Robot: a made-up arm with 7 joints. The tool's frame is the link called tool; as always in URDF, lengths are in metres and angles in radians. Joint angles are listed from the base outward. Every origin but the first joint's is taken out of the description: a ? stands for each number. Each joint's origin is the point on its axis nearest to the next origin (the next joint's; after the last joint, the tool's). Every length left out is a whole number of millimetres.
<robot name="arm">
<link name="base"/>
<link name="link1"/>
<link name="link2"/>
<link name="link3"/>
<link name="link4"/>
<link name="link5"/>
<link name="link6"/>
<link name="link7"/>
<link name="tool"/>
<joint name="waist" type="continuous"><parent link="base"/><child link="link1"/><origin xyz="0.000 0.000 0.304" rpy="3.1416 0.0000 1.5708"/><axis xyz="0 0 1"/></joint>
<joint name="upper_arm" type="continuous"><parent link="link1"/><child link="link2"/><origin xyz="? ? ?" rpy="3.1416 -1.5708 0.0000"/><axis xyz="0 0 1"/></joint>
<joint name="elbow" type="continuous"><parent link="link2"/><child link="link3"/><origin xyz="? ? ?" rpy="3.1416 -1.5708 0.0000"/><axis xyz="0 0 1"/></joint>
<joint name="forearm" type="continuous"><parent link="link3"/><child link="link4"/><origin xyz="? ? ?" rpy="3.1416 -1.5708 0.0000"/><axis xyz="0 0 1"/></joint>
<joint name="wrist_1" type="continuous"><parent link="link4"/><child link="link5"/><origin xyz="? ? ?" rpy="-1.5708 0.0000 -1.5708"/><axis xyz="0 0 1"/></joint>
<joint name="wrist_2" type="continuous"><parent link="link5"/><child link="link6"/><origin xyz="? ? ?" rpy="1.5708 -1.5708 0.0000"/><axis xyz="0 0 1"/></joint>
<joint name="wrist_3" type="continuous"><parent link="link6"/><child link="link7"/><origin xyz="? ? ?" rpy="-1.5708 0.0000 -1.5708"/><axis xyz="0 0 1"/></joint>
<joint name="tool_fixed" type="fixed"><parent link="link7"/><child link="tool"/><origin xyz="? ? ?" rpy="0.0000 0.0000 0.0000"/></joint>
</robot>
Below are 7 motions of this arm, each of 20 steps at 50 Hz.
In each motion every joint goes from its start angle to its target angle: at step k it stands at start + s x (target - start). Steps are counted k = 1, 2, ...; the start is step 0. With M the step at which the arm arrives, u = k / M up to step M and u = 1 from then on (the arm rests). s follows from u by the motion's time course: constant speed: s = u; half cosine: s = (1 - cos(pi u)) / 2; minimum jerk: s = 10 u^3 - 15 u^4 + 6 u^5.
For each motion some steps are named. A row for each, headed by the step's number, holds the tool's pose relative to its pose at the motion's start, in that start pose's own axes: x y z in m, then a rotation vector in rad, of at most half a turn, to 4 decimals.
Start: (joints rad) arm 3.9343 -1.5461 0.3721 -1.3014 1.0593 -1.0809 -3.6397
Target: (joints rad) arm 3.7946 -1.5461 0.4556 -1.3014 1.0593 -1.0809 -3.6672
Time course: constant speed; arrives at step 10
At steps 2, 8, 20:
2: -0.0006 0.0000 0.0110 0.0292 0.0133 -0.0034
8: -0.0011 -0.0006 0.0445 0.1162 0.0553 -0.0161
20: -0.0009 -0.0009 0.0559 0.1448 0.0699 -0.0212

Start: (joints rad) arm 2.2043 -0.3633 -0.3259 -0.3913 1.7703 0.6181 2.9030
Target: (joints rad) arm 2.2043 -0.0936 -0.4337 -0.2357 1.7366 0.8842 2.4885
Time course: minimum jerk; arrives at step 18
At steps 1, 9, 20:
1: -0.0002 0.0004 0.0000 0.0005 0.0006 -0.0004
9: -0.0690 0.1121 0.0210 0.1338 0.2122 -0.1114
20: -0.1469 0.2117 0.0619 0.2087 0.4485 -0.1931

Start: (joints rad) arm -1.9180 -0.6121 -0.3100 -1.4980 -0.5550 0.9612 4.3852
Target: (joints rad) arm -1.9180 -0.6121 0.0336 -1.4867 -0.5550 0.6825 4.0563
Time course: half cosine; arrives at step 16
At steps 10, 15, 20:
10: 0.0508 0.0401 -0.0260 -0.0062 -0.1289 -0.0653
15: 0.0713 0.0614 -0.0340 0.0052 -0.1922 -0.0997
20: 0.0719 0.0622 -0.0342 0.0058 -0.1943 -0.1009

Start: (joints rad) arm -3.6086 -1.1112 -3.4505 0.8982 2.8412 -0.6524 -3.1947
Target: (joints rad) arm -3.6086 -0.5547 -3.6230 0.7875 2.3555 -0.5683 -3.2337
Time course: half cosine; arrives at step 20
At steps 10, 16, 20:
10: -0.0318 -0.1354 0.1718 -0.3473 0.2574 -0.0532
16: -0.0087 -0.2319 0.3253 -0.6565 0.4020 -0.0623
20: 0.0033 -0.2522 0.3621 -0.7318 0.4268 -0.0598

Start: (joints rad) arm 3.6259 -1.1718 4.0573 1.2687 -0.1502 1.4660 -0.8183
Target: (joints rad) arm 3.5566 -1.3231 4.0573 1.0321 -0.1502 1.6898 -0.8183
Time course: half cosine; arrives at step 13
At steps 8, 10, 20:
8: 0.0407 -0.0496 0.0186 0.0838 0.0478 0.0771
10: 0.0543 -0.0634 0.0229 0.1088 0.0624 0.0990
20: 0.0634 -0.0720 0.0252 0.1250 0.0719 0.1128

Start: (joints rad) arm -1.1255 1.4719 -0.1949 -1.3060 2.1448 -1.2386 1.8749
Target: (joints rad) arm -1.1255 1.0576 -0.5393 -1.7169 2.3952 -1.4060 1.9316
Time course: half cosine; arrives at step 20
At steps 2, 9, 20:
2: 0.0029 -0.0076 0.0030 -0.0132 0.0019 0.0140
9: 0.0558 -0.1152 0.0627 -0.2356 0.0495 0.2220
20: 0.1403 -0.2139 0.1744 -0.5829 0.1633 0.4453

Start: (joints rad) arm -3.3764 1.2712 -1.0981 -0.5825 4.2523 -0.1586 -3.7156
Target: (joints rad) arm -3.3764 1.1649 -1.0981 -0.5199 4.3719 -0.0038 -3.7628
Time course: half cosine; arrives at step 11
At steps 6, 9, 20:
6: -0.0330 -0.0336 0.0001 -0.0882 0.0934 0.0152
9: -0.0535 -0.0540 0.0017 -0.1446 0.1501 0.0244
20: -0.0581 -0.0586 0.0023 -0.1577 0.1629 0.0265

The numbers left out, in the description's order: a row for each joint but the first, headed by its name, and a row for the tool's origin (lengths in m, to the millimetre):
upper_arm: -0.013 0.000 0.000
elbow: -0.457 0.000 0.000
forearm: -0.010 0.000 0.000
wrist_1: -0.273 0.000 0.000
wrist_2: 0.000 0.000 0.000
wrist_3: -0.065 0.000 0.000
tool: 0.000 0.000 0.000

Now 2 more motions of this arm.
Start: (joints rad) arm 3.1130 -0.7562 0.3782 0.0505 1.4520 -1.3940 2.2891
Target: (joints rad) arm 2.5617 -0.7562 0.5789 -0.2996 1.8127 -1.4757 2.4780
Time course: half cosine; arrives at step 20
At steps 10, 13, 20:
10: -0.0167 -0.0059 0.1262 -0.0474 0.1412 0.2073
13: -0.0254 0.0033 0.1831 -0.0615 0.2215 0.2847
20: -0.0362 0.0236 0.2493 -0.0704 0.3282 0.3621

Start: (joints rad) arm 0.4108 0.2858 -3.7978 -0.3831 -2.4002 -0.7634 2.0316
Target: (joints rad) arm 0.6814 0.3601 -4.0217 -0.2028 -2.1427 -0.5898 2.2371
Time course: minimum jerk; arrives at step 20
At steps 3, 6, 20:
3: 0.0017 -0.0015 0.0004 -0.0026 0.0022 0.0139
6: 0.0110 -0.0095 0.0023 -0.0166 0.0133 0.0857
20: 0.0837 -0.0541 0.0186 -0.1264 0.0669 0.5418

